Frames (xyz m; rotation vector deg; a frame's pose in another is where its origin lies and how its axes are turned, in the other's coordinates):
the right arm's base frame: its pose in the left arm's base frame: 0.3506 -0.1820 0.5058 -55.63 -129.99 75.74
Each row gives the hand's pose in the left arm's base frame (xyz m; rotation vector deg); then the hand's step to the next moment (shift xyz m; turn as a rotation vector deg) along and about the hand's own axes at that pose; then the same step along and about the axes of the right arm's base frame.
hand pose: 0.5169 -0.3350 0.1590 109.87 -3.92 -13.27
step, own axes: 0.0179 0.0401 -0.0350 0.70 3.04 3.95
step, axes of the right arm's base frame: -0.0105 -0.0248 -0.0493 -3.55 -2.79 2.23
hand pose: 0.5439 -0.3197 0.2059 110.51 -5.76 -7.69
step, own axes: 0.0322 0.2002 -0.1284 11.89 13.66 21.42
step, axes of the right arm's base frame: -0.0146 -0.1648 -0.1739 -24.84 -9.47 8.95
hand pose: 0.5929 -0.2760 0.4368 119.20 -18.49 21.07
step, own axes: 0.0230 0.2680 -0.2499 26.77 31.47 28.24
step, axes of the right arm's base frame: 0.1183 -0.3097 -0.1578 -42.50 -25.73 6.00
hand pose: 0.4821 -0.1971 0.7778 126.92 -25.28 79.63
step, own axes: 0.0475 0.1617 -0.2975 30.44 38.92 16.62
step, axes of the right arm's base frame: 0.2138 -0.2617 0.0520 -35.07 -37.83 7.55
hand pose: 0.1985 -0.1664 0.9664 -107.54 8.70 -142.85
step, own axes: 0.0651 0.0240 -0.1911 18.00 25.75 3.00
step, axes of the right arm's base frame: 0.1321 -0.0906 0.1253 -17.51 -23.89 10.89
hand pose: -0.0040 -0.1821 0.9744 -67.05 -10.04 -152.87
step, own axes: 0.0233 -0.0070 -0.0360 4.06 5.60 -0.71
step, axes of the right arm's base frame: 0.0278 -0.0116 0.0313 -3.22 -5.01 3.59
